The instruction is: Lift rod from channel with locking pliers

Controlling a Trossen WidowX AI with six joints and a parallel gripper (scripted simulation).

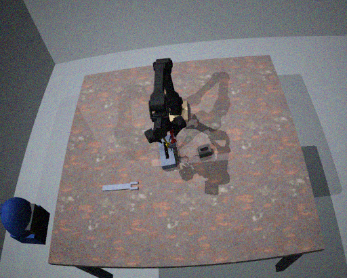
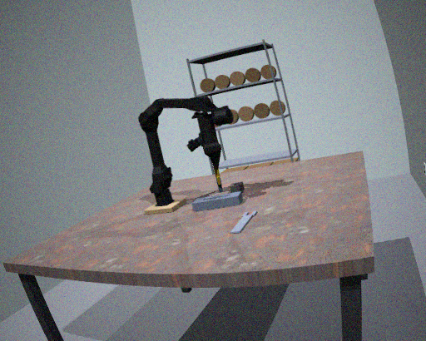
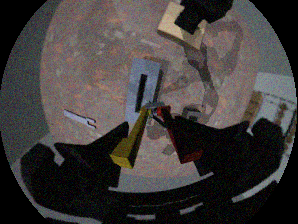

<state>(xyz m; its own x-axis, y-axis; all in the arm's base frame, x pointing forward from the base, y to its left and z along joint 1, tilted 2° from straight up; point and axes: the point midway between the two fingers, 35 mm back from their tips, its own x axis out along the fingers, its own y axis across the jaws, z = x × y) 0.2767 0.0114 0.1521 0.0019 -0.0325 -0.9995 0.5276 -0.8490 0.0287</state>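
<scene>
Right now my gripper tip is 1 cm past the grey channel block, 3 cm to the left of it and 12 cm above it. From my gripper tip the other things lie so: flat grey forked bar 19 cm ahead, 22 cm to the right, 14 cm below; then small dark holster 2 cm behind, 16 cm to the left, 13 cm below.
</scene>
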